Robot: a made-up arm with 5 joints.
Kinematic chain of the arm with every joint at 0, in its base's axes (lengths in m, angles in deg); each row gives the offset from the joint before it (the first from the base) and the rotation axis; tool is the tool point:
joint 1: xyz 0 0 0.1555 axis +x
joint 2: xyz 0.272 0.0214 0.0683 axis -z
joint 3: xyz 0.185 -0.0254 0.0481 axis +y
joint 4: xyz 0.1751 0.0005 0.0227 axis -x
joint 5: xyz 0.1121 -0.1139 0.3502 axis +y
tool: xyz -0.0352 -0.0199 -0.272
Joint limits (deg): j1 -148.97..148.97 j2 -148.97..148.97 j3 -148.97..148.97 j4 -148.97..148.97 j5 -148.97..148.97
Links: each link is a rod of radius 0.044 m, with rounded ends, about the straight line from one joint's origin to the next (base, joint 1, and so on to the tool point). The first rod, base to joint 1, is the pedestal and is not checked.
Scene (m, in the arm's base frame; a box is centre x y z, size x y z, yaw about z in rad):
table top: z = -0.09
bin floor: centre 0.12 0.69 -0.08 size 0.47 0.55 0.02 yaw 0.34
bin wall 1: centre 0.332 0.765 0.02 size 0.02 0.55 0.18 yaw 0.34
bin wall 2: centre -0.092 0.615 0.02 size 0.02 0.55 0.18 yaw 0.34
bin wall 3: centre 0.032 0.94 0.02 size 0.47 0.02 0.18 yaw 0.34
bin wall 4: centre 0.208 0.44 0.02 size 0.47 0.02 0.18 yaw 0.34
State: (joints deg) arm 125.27 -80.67 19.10 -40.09 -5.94
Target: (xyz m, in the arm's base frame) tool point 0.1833 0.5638 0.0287
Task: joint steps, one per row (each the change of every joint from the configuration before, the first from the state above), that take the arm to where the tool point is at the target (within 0.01 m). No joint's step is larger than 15 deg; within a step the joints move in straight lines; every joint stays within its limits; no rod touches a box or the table.
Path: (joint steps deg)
1: -14.11 -5.47 3.94 -2.00 -4.94
2: -14.11 -5.48 3.94 -2.00 -4.94
3: -14.11 -5.47 3.94 -2.00 -4.93
4: -14.11 -5.48 3.94 -2.00 -4.94
5: -14.11 -5.47 3.94 -2.00 -4.94
6: -14.11 -5.48 3.94 -2.01 -4.94
7: -14.11 -5.47 3.94 -2.00 -4.93
8: -14.11 -5.47 3.94 -2.00 -4.94

